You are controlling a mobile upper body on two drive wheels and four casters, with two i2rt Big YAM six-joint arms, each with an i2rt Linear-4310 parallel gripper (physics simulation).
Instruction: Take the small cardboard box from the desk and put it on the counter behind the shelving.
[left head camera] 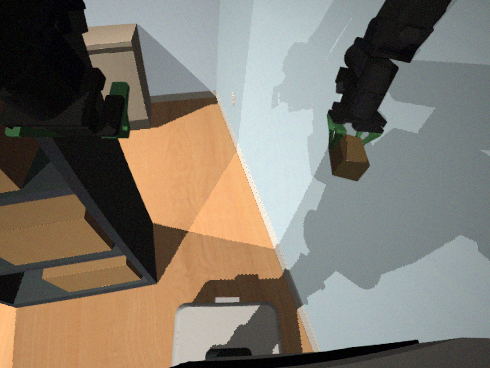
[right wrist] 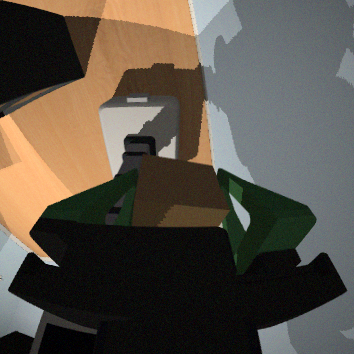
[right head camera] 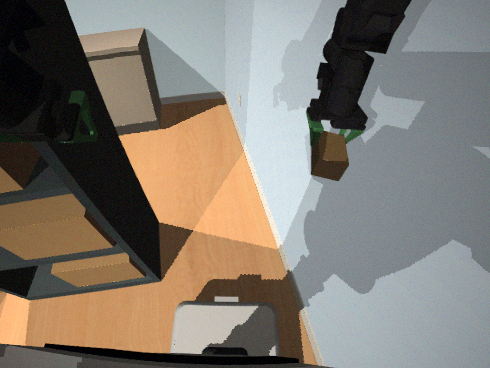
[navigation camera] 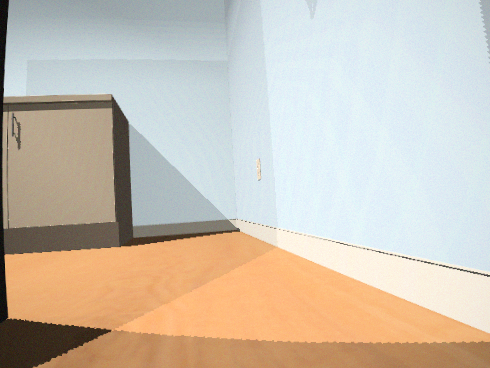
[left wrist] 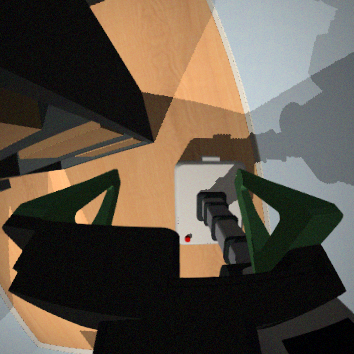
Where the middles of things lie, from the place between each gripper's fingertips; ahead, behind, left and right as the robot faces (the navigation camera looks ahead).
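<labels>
My right gripper is 10 mm below the small cardboard box [right head camera: 329, 159], 40 mm past it and 10 mm to the right of it. As for my left hand, the box is 10 cm below it, 8 cm ahead of it and 45 cm to the right of it.
</labels>
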